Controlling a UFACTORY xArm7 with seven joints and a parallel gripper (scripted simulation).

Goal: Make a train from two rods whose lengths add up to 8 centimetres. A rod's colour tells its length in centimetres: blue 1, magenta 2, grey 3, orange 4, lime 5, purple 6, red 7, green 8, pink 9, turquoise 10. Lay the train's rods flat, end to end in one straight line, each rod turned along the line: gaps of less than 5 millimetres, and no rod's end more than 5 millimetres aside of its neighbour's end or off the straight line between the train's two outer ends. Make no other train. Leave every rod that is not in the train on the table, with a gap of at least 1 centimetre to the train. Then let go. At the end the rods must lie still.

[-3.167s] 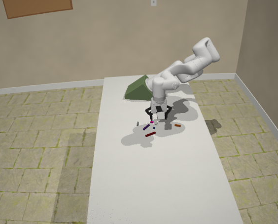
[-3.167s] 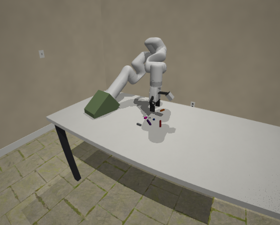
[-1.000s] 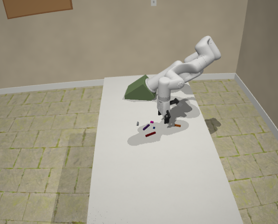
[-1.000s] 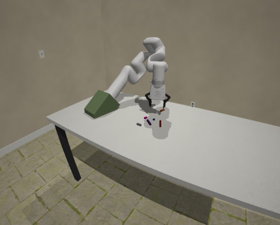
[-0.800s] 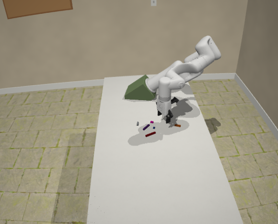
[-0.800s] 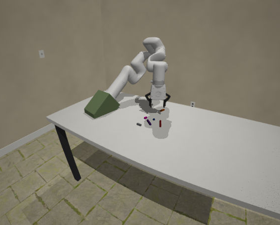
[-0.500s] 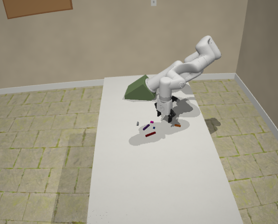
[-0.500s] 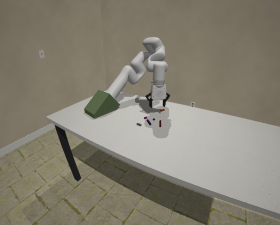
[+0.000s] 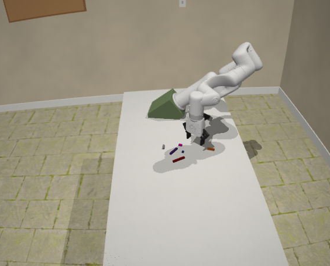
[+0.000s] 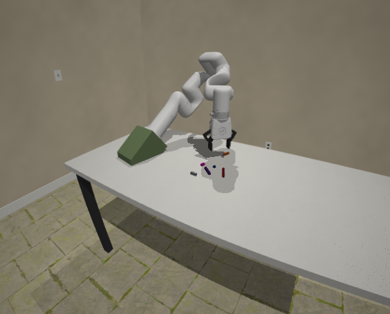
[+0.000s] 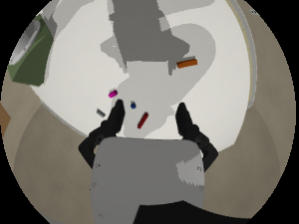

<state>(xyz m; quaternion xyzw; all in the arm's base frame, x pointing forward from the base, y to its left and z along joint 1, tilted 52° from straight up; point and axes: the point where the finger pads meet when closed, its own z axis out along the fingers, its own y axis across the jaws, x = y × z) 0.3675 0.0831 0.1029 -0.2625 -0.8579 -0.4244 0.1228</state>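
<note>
The blue rod is 70 mm to the right of my hand, 70 mm below it and 20 mm ahead of it. Round my hand: red rod: 90 mm ahead, 80 mm to the right, 70 mm below; then magenta rod: 90 mm to the right, 70 mm below, 30 mm behind; then orange rod: 90 mm to the left, 70 mm below, 10 mm behind.
</note>
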